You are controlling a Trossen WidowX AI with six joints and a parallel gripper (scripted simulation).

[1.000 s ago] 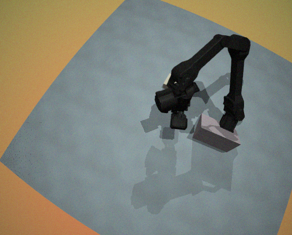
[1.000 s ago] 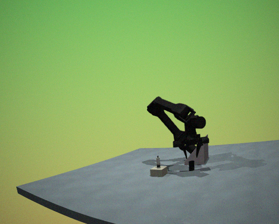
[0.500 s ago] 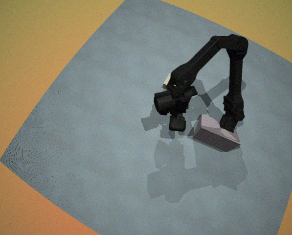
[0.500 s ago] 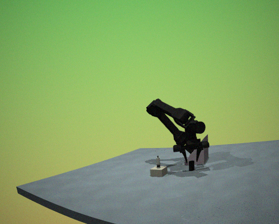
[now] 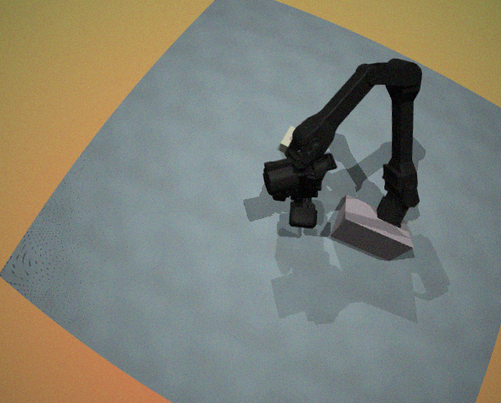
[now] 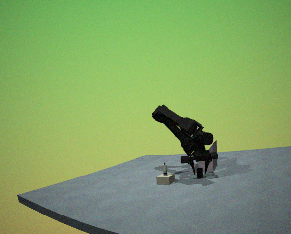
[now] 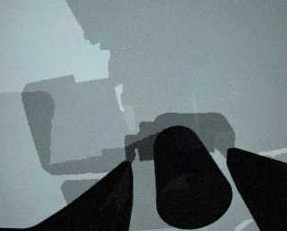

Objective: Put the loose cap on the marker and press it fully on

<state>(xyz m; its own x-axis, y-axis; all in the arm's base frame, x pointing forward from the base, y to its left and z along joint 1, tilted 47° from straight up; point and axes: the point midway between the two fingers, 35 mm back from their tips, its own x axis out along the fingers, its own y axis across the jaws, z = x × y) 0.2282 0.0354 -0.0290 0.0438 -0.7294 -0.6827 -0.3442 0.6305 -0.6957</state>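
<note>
The holder block is 8 cm ahead of my gripper tip and 15 cm to the right of it. The rest, counted from my gripper tip: marker cap 1 cm above.
</note>
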